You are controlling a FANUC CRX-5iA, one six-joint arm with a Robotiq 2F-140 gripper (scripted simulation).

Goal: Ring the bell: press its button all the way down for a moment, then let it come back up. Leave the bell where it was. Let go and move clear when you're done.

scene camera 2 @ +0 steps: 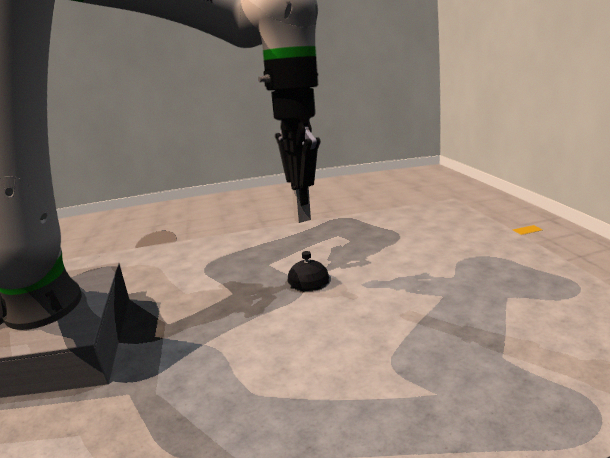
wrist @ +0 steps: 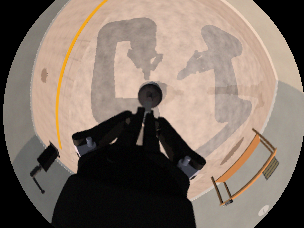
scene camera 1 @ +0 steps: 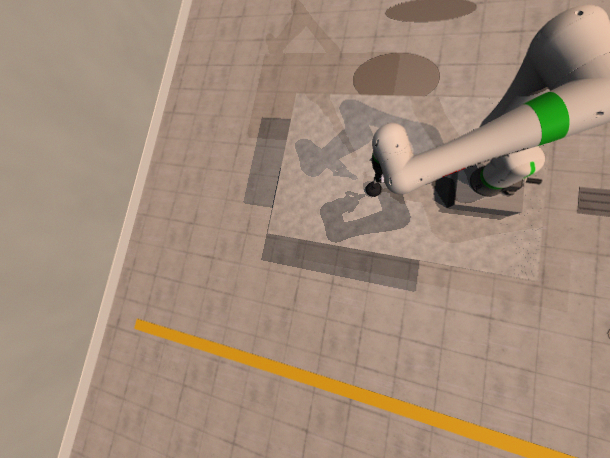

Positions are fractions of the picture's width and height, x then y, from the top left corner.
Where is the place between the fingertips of my gripper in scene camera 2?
0.50,0.48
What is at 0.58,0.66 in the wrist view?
My gripper.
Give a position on a black dome bell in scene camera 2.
At 0.50,0.60
